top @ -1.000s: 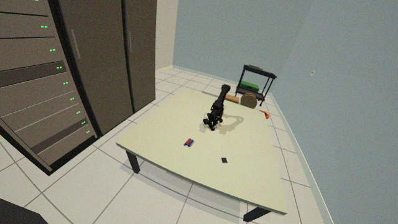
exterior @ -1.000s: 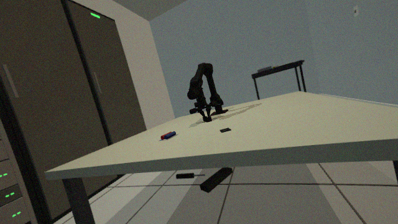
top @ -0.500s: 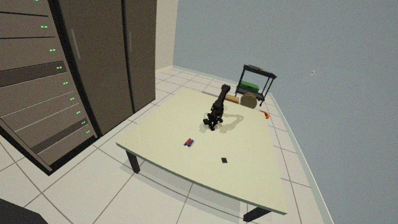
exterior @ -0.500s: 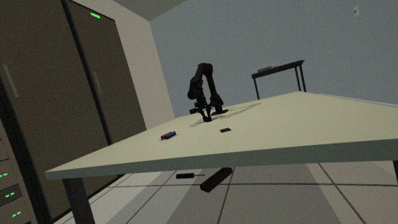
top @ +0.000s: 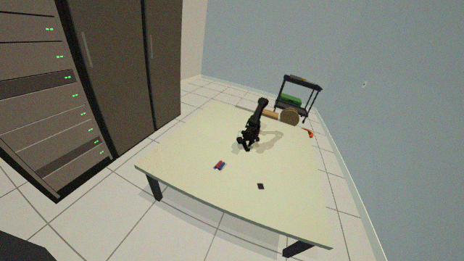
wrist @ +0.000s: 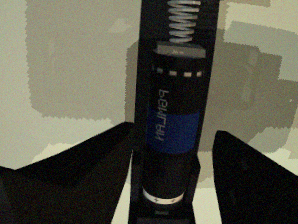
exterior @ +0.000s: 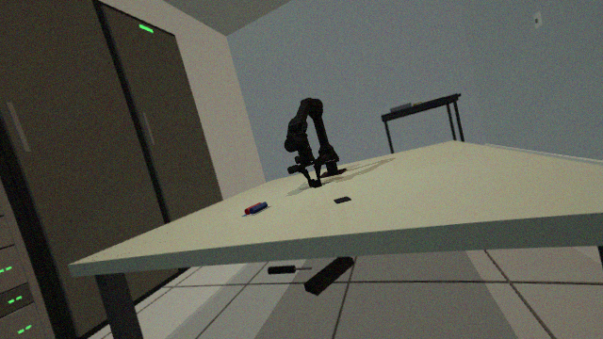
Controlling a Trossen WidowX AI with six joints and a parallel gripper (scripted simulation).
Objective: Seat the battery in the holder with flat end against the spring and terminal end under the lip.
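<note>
Right now the battery is right at my gripper tip. Round my gripper tip: black piece: 32 cm ahead, 19 cm to the left, 1 cm below.
</note>
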